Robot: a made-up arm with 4 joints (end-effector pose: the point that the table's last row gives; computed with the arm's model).
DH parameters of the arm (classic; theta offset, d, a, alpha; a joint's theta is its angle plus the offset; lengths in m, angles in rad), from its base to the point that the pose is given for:
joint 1: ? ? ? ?
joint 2: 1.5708 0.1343 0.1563 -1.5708
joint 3: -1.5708 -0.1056 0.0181 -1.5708
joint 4: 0.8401 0 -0.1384 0
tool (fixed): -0.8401 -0.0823 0 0
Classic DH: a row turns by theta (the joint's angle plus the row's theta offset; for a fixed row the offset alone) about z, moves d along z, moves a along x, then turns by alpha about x.
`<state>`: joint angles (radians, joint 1 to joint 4).
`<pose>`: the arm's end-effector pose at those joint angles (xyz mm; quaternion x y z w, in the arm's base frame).
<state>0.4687 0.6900 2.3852 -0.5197</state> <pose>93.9 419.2 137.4 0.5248 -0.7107 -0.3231 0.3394</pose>
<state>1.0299 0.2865 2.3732 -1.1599</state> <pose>-267.7 479.2 164.5 0.8402 -0.3728 -0.1562 0.3616</pose>
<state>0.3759 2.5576 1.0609 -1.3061</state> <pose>63.6 260.1 63.7 0.6593 0.5186 -0.5444 0.0046</pose>
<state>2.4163 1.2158 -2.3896 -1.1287</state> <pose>-217.8 -1.9 229.6 0.7900 -0.0525 -0.6058 0.0778</pose>
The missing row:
joint 1: 1.5708 -0.0088 0.3718 1.5708
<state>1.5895 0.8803 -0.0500 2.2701</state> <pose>-390.5 279.2 111.5 -0.4091 0.1208 -0.8430 0.3277</pose>
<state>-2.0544 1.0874 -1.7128 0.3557</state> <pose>136.0 -136.3 63.7 0.7250 -0.0853 -0.1629 0.6638</pose>
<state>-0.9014 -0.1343 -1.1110 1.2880</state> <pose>349.0 147.3 30.4 0.4415 0.2918 0.1281 0.8387</pose>
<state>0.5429 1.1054 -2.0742 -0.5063</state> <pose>29.8 176.2 177.3 -0.1359 0.7680 0.4598 0.4246</pose>
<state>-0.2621 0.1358 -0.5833 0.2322</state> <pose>135.4 316.3 102.1 0.1332 0.2623 0.0052 0.9557</pose>
